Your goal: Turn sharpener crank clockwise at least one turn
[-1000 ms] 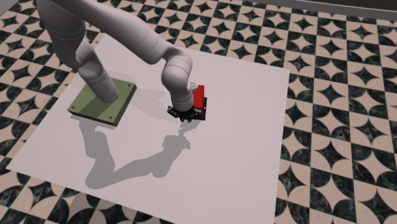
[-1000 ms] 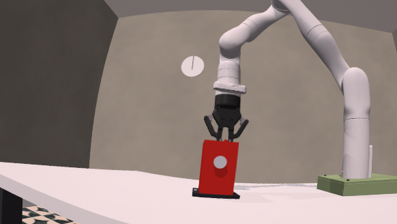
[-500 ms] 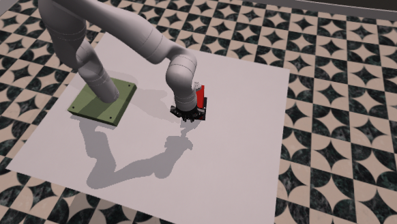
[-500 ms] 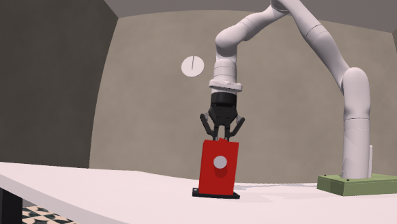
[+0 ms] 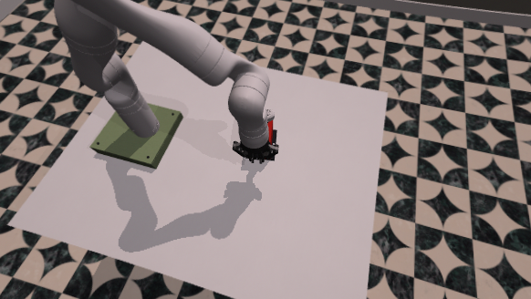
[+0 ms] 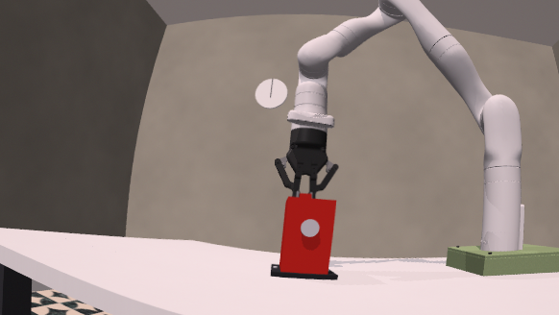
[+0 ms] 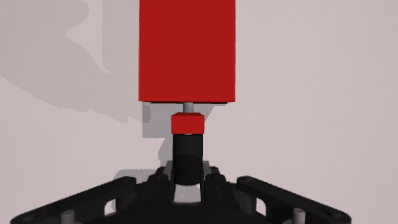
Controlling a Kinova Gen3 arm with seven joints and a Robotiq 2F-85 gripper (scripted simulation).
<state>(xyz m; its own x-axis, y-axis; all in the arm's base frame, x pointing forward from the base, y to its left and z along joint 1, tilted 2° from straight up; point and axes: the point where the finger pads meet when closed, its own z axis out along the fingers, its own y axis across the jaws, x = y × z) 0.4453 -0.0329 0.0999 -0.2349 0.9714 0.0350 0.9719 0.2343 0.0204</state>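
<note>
My hand is 20 mm to the right of the black crank knob.
</note>
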